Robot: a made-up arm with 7 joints. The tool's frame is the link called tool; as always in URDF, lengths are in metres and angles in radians. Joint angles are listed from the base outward.
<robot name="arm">
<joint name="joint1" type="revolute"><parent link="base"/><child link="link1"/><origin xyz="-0.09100 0.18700 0.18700" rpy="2.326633 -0.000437 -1.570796"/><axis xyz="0 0 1"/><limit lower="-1.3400" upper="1.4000"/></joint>
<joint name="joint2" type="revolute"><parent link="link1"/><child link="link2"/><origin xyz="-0.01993 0.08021 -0.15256" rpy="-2.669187 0.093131 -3.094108"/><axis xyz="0 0 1"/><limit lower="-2.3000" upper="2.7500"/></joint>
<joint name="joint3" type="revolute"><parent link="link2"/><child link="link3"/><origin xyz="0.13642 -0.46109 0.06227" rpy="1.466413 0.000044 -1.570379"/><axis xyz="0 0 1"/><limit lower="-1.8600" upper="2.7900"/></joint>
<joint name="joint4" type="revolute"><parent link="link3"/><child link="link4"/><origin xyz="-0.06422 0.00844 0.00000" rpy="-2.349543 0.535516 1.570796"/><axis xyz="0 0 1"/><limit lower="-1.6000" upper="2.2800"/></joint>
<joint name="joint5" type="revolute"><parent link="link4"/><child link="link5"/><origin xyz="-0.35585 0.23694 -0.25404" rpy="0.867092 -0.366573 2.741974"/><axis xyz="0 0 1"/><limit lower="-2.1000" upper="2.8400"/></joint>
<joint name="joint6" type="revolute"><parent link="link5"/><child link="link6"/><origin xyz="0.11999 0.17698 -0.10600" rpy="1.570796 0.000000 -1.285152"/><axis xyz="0 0 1"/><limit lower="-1.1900" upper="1.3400"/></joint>
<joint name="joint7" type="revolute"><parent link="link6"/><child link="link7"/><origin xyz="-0.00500 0.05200 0.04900" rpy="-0.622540 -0.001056 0.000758"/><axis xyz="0 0 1"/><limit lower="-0.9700" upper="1.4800"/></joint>
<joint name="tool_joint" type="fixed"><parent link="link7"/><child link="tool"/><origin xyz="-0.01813 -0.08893 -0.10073" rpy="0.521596 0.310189 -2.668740"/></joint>
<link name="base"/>
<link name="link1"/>
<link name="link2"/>
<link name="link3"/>
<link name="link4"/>
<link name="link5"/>
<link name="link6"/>
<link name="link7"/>
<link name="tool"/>
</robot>
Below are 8 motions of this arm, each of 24 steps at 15 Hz.
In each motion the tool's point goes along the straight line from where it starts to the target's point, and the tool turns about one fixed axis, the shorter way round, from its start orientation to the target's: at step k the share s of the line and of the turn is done. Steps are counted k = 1, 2, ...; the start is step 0. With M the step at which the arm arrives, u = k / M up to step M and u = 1 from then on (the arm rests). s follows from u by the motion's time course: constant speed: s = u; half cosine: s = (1 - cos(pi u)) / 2; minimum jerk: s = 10 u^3 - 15 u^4 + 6 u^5.
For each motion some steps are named. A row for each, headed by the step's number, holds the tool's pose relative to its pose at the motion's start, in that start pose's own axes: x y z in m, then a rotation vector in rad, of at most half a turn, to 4 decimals.
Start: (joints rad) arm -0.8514 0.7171 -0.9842 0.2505 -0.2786 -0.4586 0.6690
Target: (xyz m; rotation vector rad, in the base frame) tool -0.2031 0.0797 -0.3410 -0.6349 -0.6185 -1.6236
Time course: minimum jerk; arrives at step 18
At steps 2, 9, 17, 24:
2: -0.0018 0.0008 -0.0035 -0.0030 -0.0003 -0.0217
9: -0.0790 0.0348 -0.1505 -0.1318 -0.0117 -0.9418
17: -0.1577 0.0695 -0.3005 -0.2631 -0.0233 -1.8806
24: -0.1579 0.0696 -0.3010 -0.2635 -0.0233 -1.8836

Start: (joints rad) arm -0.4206 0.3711 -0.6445 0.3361 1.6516 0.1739 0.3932
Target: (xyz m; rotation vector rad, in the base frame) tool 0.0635 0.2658 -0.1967 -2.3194 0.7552 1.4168
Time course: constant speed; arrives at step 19
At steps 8, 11, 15, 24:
8: -0.0087 0.0103 -0.0048 -0.1477 -0.0316 0.0961
11: -0.0120 0.0141 -0.0067 -0.2031 -0.0434 0.1322
15: -0.0164 0.0193 -0.0091 -0.2770 -0.0592 0.1802
24: -0.0207 0.0244 -0.0115 -0.3508 -0.0750 0.2283

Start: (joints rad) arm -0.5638 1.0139 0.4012 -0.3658 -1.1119 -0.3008 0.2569
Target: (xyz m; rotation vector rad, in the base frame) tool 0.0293 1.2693 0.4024 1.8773 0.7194 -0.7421
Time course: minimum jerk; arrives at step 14
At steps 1, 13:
1: -0.0015 0.0002 0.0000 -0.0004 0.0035 0.0037
13: -0.4683 0.0564 -0.0088 -0.1329 1.0741 1.1216

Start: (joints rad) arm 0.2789 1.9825 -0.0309 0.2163 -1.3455 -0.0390 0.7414
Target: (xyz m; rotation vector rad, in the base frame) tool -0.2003 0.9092 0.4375 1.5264 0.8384 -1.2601
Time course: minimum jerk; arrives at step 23
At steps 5, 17, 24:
5: -0.0228 0.0085 0.0190 -0.0012 0.0191 -0.0156
17: -0.2802 0.1039 0.2328 -0.0148 0.2346 -0.1908
24: -0.3167 0.1175 0.2631 -0.0168 0.2651 -0.2156

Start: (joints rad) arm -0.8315 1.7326 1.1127 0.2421 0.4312 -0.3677 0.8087
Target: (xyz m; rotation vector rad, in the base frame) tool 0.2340 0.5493 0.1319 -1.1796 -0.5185 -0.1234
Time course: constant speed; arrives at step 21
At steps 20, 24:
20: 0.6688 -0.0710 0.3458 -1.5708 -1.6401 -0.2599
24: 0.7023 -0.0746 0.3631 -1.6493 -1.7221 -0.2729

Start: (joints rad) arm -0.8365 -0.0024 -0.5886 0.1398 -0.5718 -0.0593 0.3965
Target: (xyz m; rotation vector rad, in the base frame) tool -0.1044 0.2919 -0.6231 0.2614 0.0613 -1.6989
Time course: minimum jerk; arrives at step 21
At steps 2, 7, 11, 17, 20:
2: -0.0016 0.0030 -0.0014 0.0045 0.0045 -0.0066
7: -0.0449 0.0835 -0.0397 0.1258 0.1271 -0.1846
11: -0.1165 0.2166 -0.1031 0.3264 0.3297 -0.4791
17: -0.2031 0.3774 -0.1797 0.5688 0.5746 -0.8350
20: -0.2137 0.3973 -0.1892 0.5987 0.6048 -0.8788

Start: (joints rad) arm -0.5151 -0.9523 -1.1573 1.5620 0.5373 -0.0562 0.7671
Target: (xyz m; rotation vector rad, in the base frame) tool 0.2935 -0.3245 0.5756 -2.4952 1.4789 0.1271
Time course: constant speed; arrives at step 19
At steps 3, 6, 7, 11, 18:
3: -0.0661 0.0507 -0.0002 0.1326 0.1132 0.0299
6: -0.1321 0.1013 -0.0004 0.2652 0.2265 0.0598
7: -0.1542 0.1182 -0.0004 0.3093 0.2642 0.0697
11: -0.2423 0.1858 -0.0006 0.4861 0.4152 0.1096
18: -0.3964 0.3040 -0.0011 0.7955 0.6794 0.1793

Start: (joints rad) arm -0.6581 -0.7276 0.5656 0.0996 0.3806 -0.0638 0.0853
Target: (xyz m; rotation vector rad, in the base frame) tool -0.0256 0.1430 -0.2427 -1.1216 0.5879 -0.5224
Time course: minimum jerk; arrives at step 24
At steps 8, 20, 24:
8: -0.0222 -0.0434 0.0688 -0.0675 0.1072 0.3090
20: -0.1021 -0.1996 0.3161 -0.3102 0.4927 1.4199
24: -0.1059 -0.2069 0.3277 -0.3216 0.5108 1.4721

